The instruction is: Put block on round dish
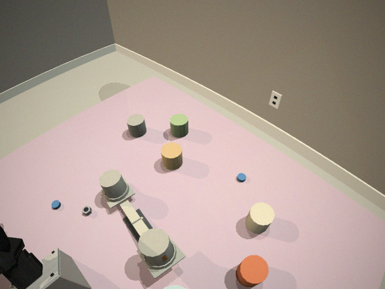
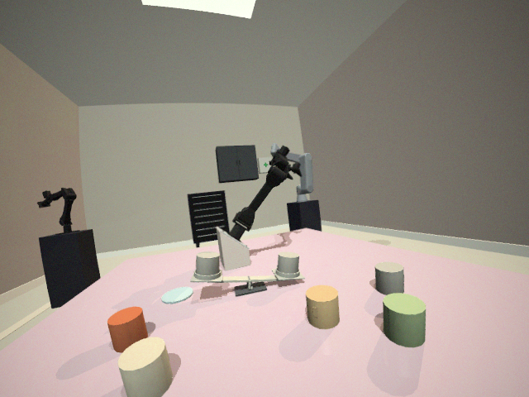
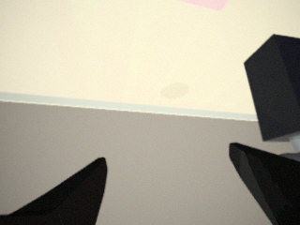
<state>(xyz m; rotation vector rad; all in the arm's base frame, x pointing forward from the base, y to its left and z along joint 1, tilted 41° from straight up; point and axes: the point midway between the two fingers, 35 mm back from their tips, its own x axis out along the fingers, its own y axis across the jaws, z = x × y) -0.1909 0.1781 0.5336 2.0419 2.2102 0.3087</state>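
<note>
Now: gripper tip 50 cm short of the grey block, 41 cm to the left of it and 35 cm above it. From my gripper tip the other things lie so: pale round dish (77 cm to the right, 39 cm below, 38 cm ahead); tan cup (72 cm ahead, 46 cm to the right, 36 cm below); nut (39 cm below, 39 cm ahead, 38 cm to the right).
</note>
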